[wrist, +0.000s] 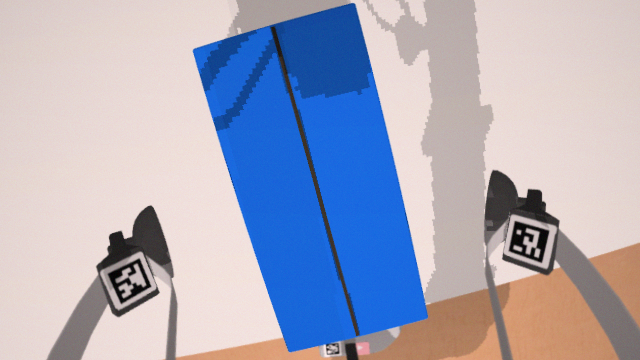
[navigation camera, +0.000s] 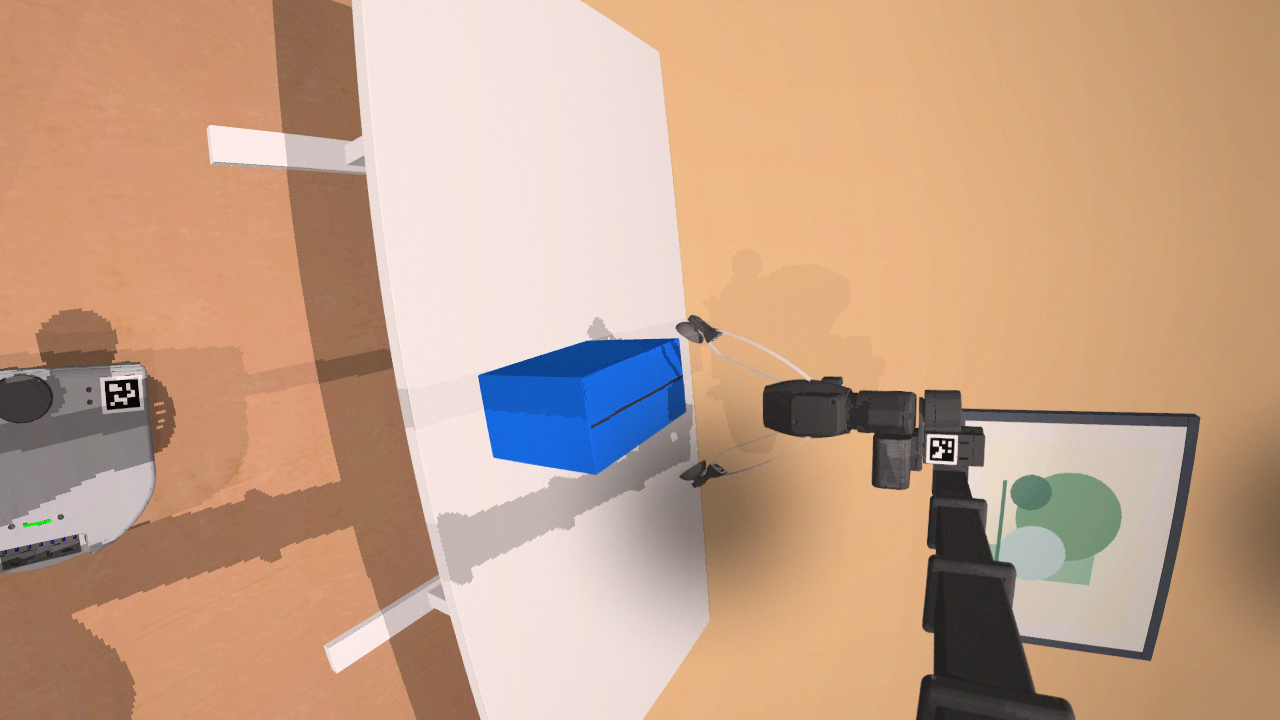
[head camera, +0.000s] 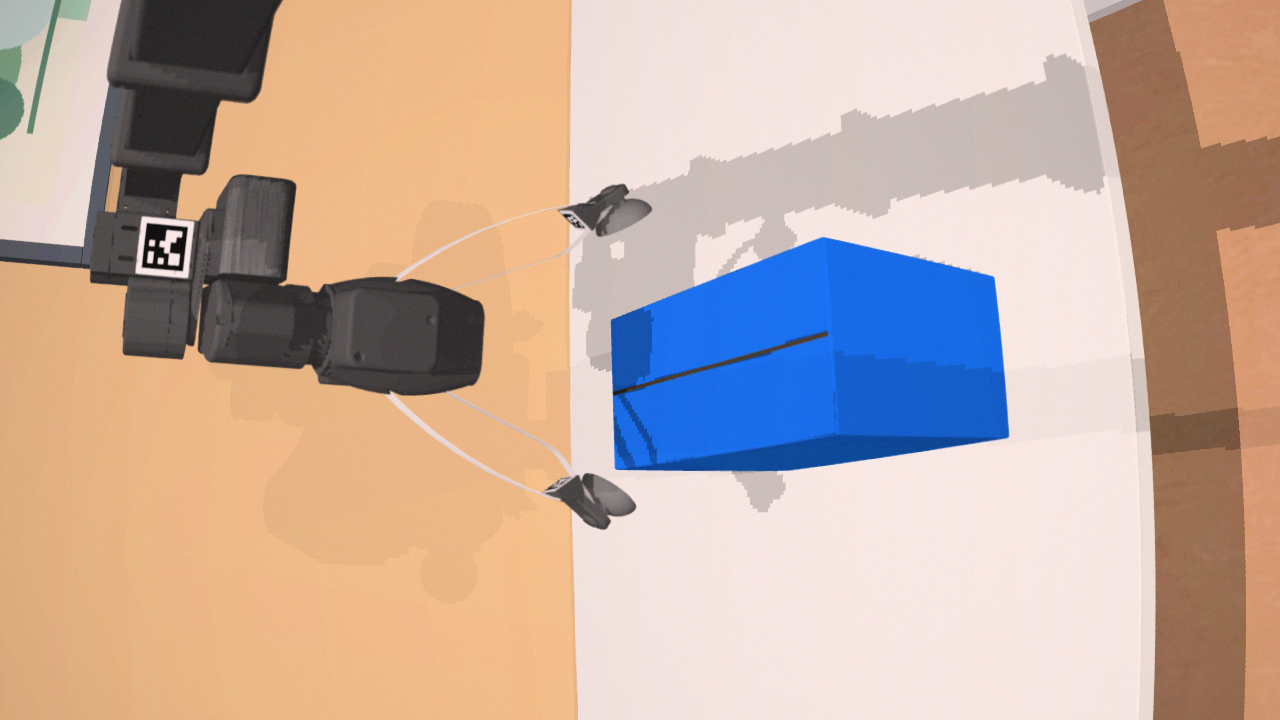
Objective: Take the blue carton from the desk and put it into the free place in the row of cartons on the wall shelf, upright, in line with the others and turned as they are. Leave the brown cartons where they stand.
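Pixels of known places: gripper, fingertip midpoint: (navigation camera: 680, 401) (head camera: 636, 357); robot's base, origin of the base link: (navigation camera: 23, 395).
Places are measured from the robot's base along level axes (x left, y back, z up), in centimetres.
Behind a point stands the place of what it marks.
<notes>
The blue carton (head camera: 729, 358) @(x -56.3, y 2.5, z 90.0 cm) (navigation camera: 554, 411) @(x -46.3, y 2.3, z 85.1 cm) (wrist: 310, 175) stands on the white desk (head camera: 805, 608) @(x -66.4, y -18.1, z 72.0 cm) (navigation camera: 519, 134) @(x -54.3, y -37.9, z 72.1 cm) (wrist: 75, 125), a dark line running along its top face. My gripper (head camera: 617, 356) @(x -58.9, y 2.2, z 95.7 cm) (navigation camera: 693, 402) @(x -58.9, y 2.2, z 95.7 cm) (wrist: 324, 215) @(x -58.9, y 2.2, z 95.7 cm) is open wide and empty, pointing down from above. In the wrist view one finger shows on each side of the carton, with a gap on both sides, and the carton is turned a little against the fingers. How high the fingertips are above the desk is hard to tell. The wall shelf and the brown cartons do not show in these views.
My arm (head camera: 187, 44) @(x -31.2, y 8.5, z 128.3 cm) (navigation camera: 975, 608) @(x -29.2, y 8.5, z 128.0 cm) reaches in alongside the wall. A framed picture (head camera: 62, 179) @(x -116.1, y 19.5, z 137.6 cm) (navigation camera: 1118, 510) @(x -117.6, y 29.7, z 164.6 cm) hangs on the wall behind it. My base (navigation camera: 80, 465) @(x -6.4, y 11.0, z 16.0 cm) is on the floor before the desk. Two desk legs (navigation camera: 259, 147) (navigation camera: 384, 626) show at the desk's near edge.
</notes>
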